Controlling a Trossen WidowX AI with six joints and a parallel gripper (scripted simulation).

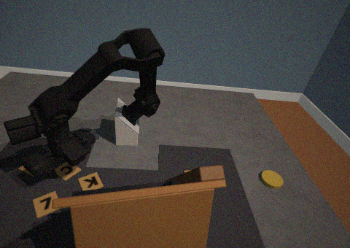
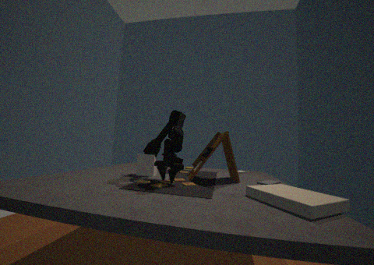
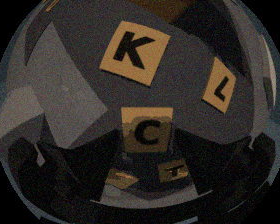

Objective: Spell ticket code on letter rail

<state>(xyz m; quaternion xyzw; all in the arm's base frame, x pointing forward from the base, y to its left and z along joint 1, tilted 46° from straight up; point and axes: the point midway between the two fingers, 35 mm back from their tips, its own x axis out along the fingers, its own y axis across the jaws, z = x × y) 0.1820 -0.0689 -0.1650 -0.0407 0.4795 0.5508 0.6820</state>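
Right now my gripper tip is 110 mm past the tile and 60 mm to the left of it. Round my gripper tip: dark mat (20 mm ahead, 160 mm to the left); then ticket (140 mm ahead, 190 mm to the left, 80 mm above); then long white slab (540 mm ahead, 180 mm to the right, 20 mm above).
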